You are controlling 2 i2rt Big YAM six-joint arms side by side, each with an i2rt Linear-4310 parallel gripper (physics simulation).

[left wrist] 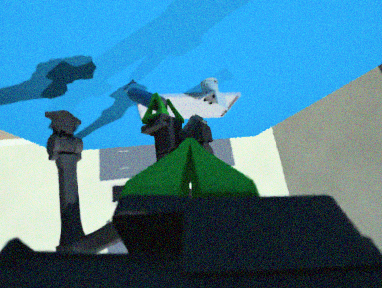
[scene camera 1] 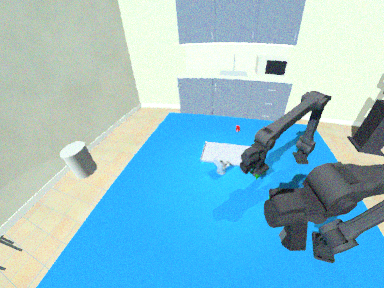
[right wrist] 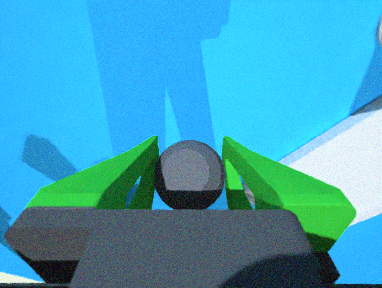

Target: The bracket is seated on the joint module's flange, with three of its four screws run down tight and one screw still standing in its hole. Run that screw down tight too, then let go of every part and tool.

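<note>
The white joint module stands at the edge of the pale board. Small dark spots show on it in the left wrist view; bracket and screws are too small to tell apart. My right gripper is shut on a screwdriver with a blue handle, seen end-on in the right wrist view. It is apart from the module, to its right in scene camera 1. My left gripper is shut with its green fingertips together, holding nothing; its fingers are hidden in scene camera 1.
The pale board lies on the blue mat. A small red object lies beyond the board. A grey cylinder stands at the left. The left arm fills the lower right of scene camera 1.
</note>
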